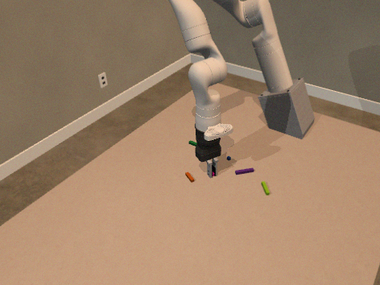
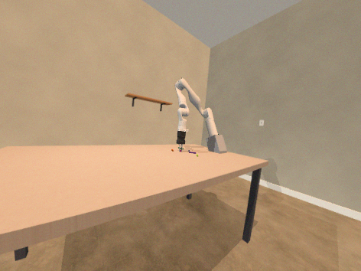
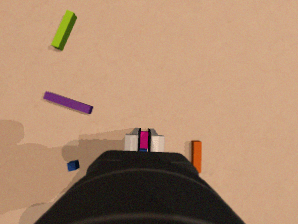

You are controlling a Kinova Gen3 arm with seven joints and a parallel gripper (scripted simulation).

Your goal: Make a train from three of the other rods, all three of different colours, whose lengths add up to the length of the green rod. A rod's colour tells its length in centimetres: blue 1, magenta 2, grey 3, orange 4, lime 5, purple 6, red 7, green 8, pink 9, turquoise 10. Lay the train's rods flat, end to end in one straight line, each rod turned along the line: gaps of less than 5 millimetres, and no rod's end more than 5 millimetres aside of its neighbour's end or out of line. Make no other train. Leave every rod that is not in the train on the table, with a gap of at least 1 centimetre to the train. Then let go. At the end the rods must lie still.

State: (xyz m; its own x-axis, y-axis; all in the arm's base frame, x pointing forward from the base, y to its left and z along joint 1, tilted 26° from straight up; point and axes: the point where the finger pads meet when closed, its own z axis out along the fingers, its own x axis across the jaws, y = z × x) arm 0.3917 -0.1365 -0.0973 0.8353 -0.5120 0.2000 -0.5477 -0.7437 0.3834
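My hand is 10 mm above the magenta rod. Round my hand: green rod (110 mm to the right, 110 mm behind, 10 mm below); orange rod (60 mm to the right, 50 mm ahead, 10 mm below); purple rod (90 mm to the left, 60 mm behind, 10 mm below).
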